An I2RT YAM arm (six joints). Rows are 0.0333 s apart.
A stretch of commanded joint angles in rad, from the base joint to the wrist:
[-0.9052, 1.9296, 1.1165, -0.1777, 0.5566, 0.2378]
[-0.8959, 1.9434, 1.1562, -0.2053, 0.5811, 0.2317]
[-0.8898, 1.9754, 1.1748, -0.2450, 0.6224, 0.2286]
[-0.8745, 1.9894, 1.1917, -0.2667, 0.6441, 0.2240]
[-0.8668, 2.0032, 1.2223, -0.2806, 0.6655, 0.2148]
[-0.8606, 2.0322, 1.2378, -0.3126, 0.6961, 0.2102]
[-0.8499, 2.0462, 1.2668, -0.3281, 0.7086, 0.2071]
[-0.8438, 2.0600, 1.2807, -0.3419, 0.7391, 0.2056]
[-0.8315, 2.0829, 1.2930, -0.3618, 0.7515, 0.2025]
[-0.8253, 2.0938, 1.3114, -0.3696, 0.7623, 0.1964]
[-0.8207, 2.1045, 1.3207, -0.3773, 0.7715, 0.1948]
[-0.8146, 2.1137, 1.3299, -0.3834, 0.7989, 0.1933]
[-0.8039, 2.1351, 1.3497, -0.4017, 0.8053, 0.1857]
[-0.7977, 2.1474, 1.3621, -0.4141, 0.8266, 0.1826]
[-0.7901, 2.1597, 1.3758, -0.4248, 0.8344, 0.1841]
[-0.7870, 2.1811, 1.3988, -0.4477, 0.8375, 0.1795]
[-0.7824, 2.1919, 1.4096, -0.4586, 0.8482, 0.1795]
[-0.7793, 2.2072, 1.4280, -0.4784, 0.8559, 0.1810]
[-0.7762, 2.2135, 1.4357, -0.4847, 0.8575, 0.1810]
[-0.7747, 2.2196, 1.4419, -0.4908, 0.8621, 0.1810]
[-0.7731, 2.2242, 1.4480, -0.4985, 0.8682, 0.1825]
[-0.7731, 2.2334, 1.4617, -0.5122, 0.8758, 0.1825]
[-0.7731, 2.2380, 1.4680, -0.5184, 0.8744, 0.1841]
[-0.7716, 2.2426, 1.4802, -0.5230, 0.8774, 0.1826]
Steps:
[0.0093, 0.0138, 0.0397, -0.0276, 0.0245, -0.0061]
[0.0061, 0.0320, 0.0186, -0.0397, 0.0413, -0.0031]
[0.0153, 0.0140, 0.0169, -0.0217, 0.0217, -0.0046]
[0.0077, 0.0138, 0.0306, -0.0139, 0.0214, -0.0092]
[0.0062, 0.0290, 0.0155, -0.0320, 0.0306, -0.0046]
[0.0107, 0.0140, 0.0290, -0.0155, 0.0125, -0.0031]
[0.0061, 0.0138, 0.0139, -0.0138, 0.0305, -0.0015]
[0.0123, 0.0229, 0.0123, -0.0199, 0.0124, -0.0031]
[0.0062, 0.0109, 0.0184, -0.0078, 0.0108, -0.0061]
[0.0046, 0.0107, 0.0093, -0.0077, 0.0092, -0.0016]
[0.0061, 0.0092, 0.0092, -0.0061, 0.0274, -0.0015]
[0.0107, 0.0214, 0.0198, -0.0183, 0.0064, -0.0076]
[0.0062, 0.0123, 0.0124, -0.0124, 0.0213, -0.0031]
[0.0076, 0.0123, 0.0137, -0.0107, 0.0078, 0.0015]
[0.0031, 0.0214, 0.0230, -0.0229, 0.0031, -0.0046]
[0.0046, 0.0108, 0.0108, -0.0109, 0.0107, 0.0000]
[0.0031, 0.0153, 0.0184, -0.0198, 0.0077, 0.0015]
[0.0031, 0.0063, 0.0077, -0.0063, 0.0016, 0.0000]
[0.0015, 0.0061, 0.0062, -0.0061, 0.0046, 0.0000]
[0.0016, 0.0046, 0.0061, -0.0077, 0.0061, 0.0015]
[0.0000, 0.0092, 0.0137, -0.0137, 0.0076, 0.0000]
[0.0000, 0.0046, 0.0063, -0.0062, -0.0014, 0.0016]
[0.0015, 0.0046, 0.0122, -0.0046, 0.0030, -0.0015]

